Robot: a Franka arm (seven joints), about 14 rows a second.
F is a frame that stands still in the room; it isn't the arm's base.
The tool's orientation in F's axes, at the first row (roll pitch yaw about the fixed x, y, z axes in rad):
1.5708, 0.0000, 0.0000
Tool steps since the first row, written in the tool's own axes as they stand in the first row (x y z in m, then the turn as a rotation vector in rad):
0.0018, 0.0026, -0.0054, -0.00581, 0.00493, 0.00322
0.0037, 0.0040, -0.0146, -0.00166, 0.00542, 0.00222
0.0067, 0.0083, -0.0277, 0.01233, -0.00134, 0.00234
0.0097, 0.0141, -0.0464, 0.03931, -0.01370, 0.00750
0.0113, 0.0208, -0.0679, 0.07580, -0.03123, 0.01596
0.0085, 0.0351, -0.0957, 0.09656, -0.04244, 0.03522
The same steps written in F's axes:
0.0018, 0.0054, 0.0026, -0.00581, -0.00322, 0.00493
0.0037, 0.0146, 0.0040, -0.00166, -0.00222, 0.00542
0.0067, 0.0277, 0.0083, 0.01233, -0.00234, -0.00134
0.0097, 0.0464, 0.0141, 0.03931, -0.00750, -0.01370
0.0113, 0.0679, 0.0208, 0.07580, -0.01596, -0.03123
0.0085, 0.0957, 0.0351, 0.09656, -0.03522, -0.04244

